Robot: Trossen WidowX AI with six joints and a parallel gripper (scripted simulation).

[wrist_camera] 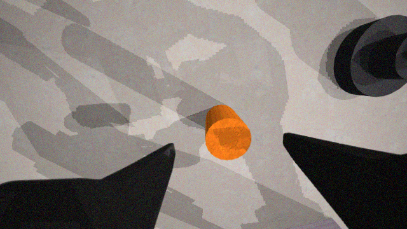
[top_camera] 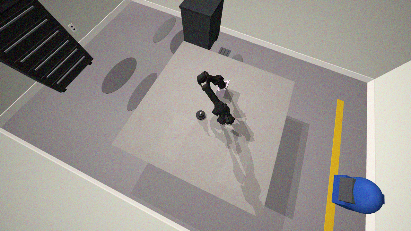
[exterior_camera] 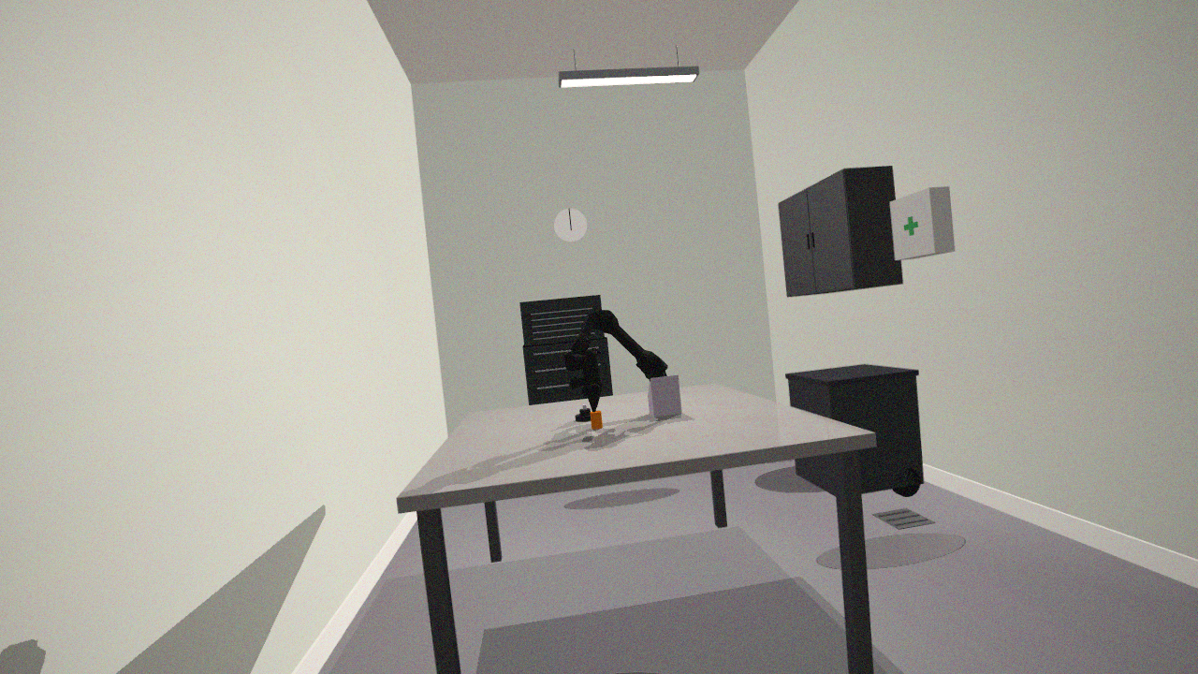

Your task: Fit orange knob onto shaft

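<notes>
My gripper tip is now 20 mm above the orange knob. Also, from my gripper tip: dark round pedestal (190 mm to the right, 40 mm below).
</notes>
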